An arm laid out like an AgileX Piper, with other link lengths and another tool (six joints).
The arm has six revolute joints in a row. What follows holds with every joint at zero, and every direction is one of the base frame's. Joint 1 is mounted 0.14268 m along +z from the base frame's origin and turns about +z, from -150.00 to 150.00 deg. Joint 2 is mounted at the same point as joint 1 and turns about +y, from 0.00 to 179.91 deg. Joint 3 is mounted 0.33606 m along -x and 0.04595 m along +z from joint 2 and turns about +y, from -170.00 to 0.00 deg. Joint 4 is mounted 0.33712 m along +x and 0.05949 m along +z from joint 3 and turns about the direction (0.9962, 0, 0.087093), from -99.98 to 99.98 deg. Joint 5 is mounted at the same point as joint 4 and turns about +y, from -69.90 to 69.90 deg. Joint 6 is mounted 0.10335 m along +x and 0.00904 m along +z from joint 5 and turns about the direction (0.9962, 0, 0.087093), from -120.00 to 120.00 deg. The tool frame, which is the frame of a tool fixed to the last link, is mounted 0.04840 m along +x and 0.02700 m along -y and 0.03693 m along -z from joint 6; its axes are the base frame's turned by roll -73.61, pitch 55.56 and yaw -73.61 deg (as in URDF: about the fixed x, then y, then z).
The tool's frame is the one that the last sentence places.
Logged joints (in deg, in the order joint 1, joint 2, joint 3, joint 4, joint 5, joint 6), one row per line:
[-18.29, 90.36, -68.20, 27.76, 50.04, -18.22]
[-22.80, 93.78, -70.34, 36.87, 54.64, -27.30]
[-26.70, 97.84, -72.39, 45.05, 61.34, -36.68]
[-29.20, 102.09, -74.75, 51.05, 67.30, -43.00]
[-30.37, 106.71, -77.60, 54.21, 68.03, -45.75]
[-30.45, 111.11, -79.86, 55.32, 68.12, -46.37]
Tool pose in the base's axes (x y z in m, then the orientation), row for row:
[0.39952, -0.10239, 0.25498, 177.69, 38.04, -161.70]
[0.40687, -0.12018, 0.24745, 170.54, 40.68, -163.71]
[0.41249, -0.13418, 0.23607, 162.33, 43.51, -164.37]
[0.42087, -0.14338, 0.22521, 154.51, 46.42, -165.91]
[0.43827, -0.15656, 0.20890, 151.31, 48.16, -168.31]
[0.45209, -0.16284, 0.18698, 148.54, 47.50, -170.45]
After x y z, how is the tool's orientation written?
As angles about the fixed x, y, z axes (roll, pitch, yaw), in degrees.
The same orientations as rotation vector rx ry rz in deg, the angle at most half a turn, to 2 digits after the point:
[-23.63, 140.47, 10.64]
[-24.07, 137.88, 18.81]
[-26.98, 134.22, 28.46]
[-29.03, 130.04, 36.74]
[-28.02, 127.82, 38.99]
[-26.83, 127.99, 41.18]

